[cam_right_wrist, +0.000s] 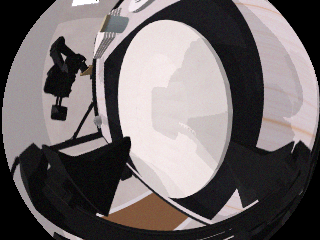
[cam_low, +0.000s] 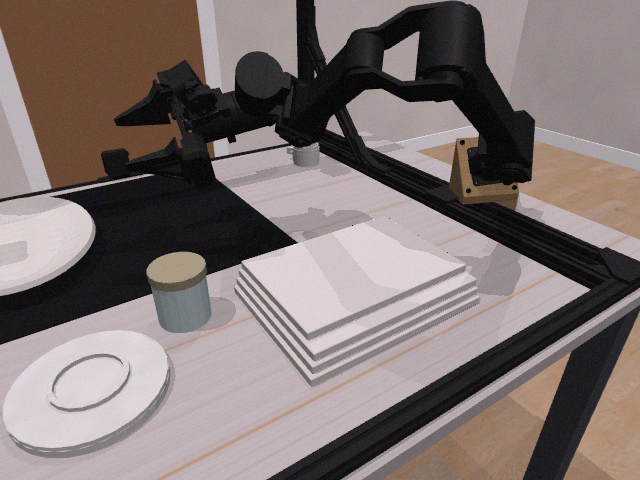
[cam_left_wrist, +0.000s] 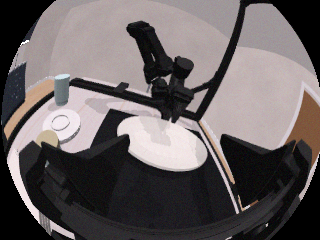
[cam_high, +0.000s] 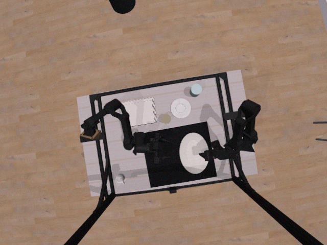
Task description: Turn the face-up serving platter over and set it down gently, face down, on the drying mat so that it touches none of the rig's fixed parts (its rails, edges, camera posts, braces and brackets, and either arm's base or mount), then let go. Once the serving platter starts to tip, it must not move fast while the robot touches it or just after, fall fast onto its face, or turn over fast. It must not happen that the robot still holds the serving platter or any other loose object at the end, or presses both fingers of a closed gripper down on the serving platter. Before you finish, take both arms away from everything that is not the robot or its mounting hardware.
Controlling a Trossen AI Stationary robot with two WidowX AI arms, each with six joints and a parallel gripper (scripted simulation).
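Now: the white oval serving platter 8 cm to the left of my right hand, 5 cm below it and 2 cm behind it. Round my right hand: tan-lidded jar: 29 cm to the left, 20 cm ahead, 3 cm below; round white plate: 29 cm ahead, 20 cm to the left, 5 cm below; black drying mat: 18 cm to the left, 7 cm below, 4 cm behind.
Right now my left hand is 3 cm past the white oval serving platter, 20 cm to the left of it and 15 cm above it. From my left hand the other things lie so: tan-lidded jar (19 cm ahead, 1 cm to the left, 13 cm below); then round white plate (27 cm ahead, 8 cm to the right, 15 cm below); then black drying mat (6 cm behind, 9 cm to the right, 16 cm below).
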